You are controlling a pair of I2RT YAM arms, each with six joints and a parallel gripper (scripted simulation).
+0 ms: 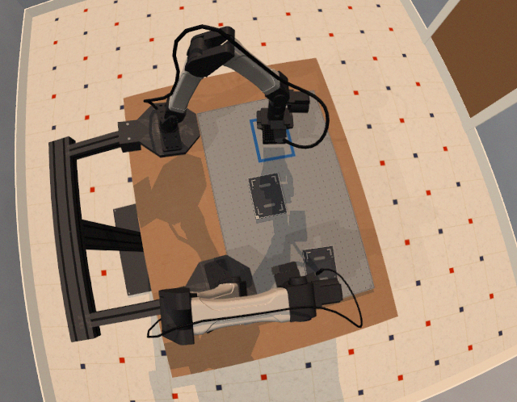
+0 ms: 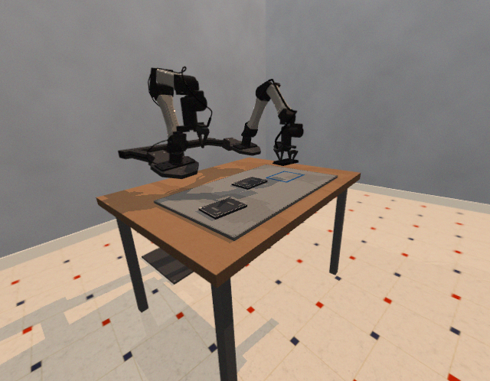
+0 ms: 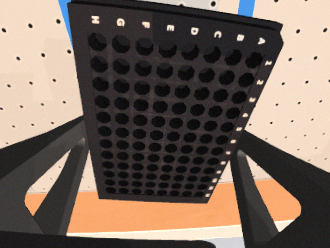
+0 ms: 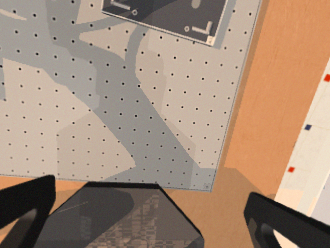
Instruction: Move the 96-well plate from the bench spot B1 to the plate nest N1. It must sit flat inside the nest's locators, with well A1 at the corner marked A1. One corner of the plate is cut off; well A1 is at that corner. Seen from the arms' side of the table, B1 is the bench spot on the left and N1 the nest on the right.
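Note:
Right now my left hand is right at the black 96-well plate. From my left hand the other things lie so: dark nest: 220 mm to the right, 110 mm behind, 80 mm below; then nest N1: 560 mm to the right, 80 mm below, 10 mm behind; then A1 label: 620 mm to the right, 80 mm below, 80 mm behind.

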